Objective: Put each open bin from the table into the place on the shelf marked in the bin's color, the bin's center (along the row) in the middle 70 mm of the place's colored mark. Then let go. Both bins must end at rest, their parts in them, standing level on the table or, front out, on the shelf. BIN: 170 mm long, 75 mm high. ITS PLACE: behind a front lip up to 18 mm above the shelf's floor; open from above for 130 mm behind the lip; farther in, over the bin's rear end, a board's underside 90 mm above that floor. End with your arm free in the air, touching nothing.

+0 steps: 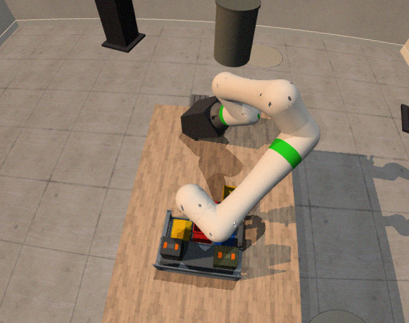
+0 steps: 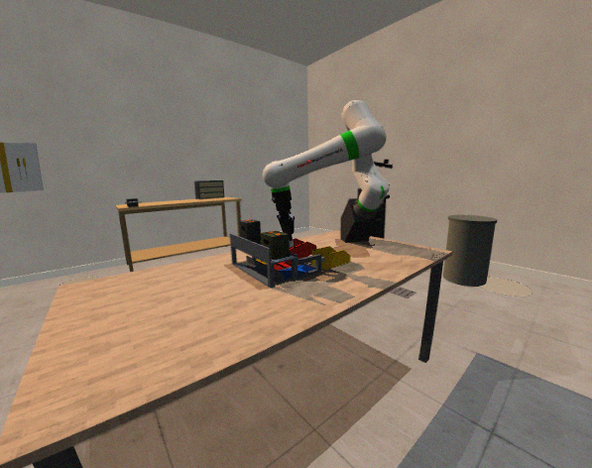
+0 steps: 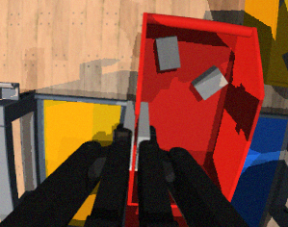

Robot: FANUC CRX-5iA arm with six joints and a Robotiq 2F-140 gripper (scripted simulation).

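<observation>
Right now my hand is 40 mm to the right of the red bin, 40 mm above it and 20 mm past it. The rest, counted from my hand: blue-marked place: 180 mm to the left, 100 mm below, 50 mm ahead; then red mark: 100 mm below, 80 mm ahead, 70 mm to the left; then yellow mark: 110 mm ahead, 100 mm below, 40 mm to the right.
</observation>
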